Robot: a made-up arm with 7 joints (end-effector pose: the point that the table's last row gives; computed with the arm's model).
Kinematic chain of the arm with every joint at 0, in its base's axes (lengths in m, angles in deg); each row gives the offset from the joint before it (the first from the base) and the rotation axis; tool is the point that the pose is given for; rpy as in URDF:
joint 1: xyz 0 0 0.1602 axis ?
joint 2: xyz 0 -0.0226 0.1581 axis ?
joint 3: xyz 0 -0.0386 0.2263 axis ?
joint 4: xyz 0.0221 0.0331 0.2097 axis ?
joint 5: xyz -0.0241 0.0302 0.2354 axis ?
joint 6: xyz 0 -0.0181 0.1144 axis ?
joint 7: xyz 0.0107 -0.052 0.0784 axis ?
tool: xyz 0 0 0 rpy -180 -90 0
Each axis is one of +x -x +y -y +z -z.
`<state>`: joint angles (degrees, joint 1 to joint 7).
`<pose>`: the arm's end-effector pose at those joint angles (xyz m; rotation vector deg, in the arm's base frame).
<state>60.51 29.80 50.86 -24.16 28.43 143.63 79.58</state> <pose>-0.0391 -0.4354 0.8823 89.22 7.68 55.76</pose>
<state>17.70 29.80 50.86 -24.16 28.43 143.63 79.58</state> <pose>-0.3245 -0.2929 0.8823 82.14 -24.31 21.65</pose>
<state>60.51 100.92 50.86 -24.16 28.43 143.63 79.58</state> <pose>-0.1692 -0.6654 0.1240 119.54 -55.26 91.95</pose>
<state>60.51 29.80 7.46 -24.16 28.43 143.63 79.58</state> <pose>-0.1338 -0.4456 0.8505 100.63 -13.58 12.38</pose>
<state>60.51 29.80 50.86 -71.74 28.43 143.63 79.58</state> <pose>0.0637 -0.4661 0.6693 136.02 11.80 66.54</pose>
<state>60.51 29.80 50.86 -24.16 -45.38 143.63 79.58</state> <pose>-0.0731 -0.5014 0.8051 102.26 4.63 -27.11</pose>
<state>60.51 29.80 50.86 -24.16 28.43 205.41 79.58</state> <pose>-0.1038 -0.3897 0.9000 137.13 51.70 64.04</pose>
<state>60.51 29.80 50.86 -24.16 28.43 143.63 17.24</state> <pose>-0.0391 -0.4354 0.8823 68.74 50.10 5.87</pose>
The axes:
joint 1: +z
joint 2: -y
joint 3: +z
joint 4: +y
joint 5: +z
joint 6: -y
joint 7: +x

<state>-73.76 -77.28 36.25 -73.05 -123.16 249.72 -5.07</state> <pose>-0.1074 -0.3857 0.6794 6.90 127.89 17.96</pose>
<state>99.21 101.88 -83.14 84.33 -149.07 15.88 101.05</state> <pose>0.5682 -0.4697 0.3868 103.44 -111.52 69.72</pose>
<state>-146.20 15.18 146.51 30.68 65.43 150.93 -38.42</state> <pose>0.2933 0.1379 0.9279 -4.63 66.23 -161.40</pose>
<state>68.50 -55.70 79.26 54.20 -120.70 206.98 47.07</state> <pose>0.0681 0.5491 0.7326 67.28 -30.17 0.17</pose>
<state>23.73 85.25 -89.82 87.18 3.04 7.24 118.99</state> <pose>-0.2298 -0.6589 0.3525 11.93 92.55 32.54</pose>
